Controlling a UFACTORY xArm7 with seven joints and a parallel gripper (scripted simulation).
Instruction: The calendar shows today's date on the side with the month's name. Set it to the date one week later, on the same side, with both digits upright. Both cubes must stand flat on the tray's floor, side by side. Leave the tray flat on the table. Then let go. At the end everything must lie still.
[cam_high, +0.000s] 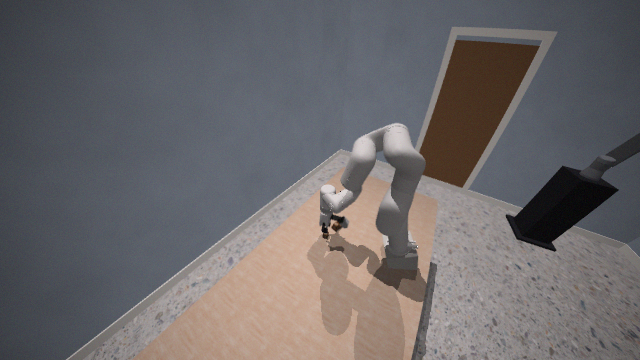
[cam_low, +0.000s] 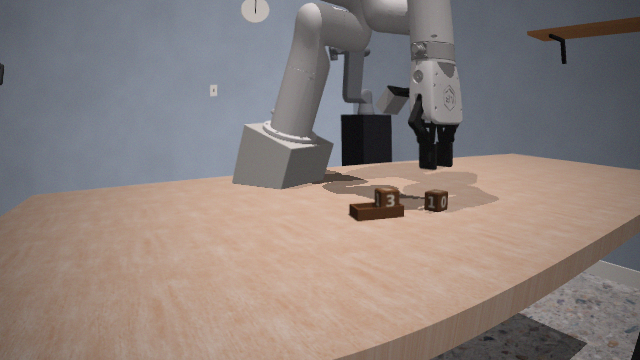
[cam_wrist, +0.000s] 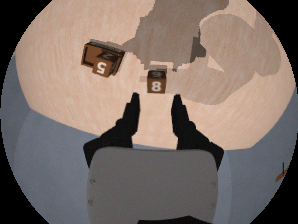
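The cube lies 7 cm below my hand. Also, from my hand: brown wooden tray (10 cm to the right, 8 cm below, 3 cm behind).
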